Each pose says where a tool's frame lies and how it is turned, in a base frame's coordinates. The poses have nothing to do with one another.
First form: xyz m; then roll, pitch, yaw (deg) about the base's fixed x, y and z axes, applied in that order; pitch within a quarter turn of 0, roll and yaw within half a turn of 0.
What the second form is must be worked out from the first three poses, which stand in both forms.
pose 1, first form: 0.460, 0.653, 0.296, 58.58, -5.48, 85.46
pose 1, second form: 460, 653, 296, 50.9, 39.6, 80.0
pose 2, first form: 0.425, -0.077, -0.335, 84.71, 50.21, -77.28
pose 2, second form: 425, -77, -335, 100.1, -20.2, -95.4
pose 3, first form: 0.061, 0.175, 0.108, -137.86, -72.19, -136.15
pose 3, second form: 61, 175, 108, 69.2, -89.9, 68.8
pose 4, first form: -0.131, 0.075, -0.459, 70.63, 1.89, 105.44
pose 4, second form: -131, 75, -459, 47.0, 64.8, 89.1
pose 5, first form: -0.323, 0.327, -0.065, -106.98, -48.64, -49.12
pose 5, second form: -323, 327, -65, -113.7, 12.1, -77.9
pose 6, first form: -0.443, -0.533, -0.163, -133.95, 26.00, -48.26
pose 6, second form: -443, -533, -163, -111.7, 63.8, 4.7
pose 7, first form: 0.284, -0.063, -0.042, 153.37, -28.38, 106.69
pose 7, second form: 284, -63, -42, -105.7, -125.6, -55.8
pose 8, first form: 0.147, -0.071, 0.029, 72.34, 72.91, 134.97
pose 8, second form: 147, -71, 29, -35.1, 83.6, 62.5
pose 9, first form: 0.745, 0.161, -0.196, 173.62, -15.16, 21.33
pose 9, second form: 745, 161, -196, 172.1, 31.1, 24.7
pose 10, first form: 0.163, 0.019, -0.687, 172.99, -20.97, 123.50
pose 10, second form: 163, 19, -687, -78.9, -142.9, -23.1
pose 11, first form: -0.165, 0.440, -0.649, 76.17, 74.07, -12.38
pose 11, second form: -165, 440, -649, 72.3, 55.9, -58.4
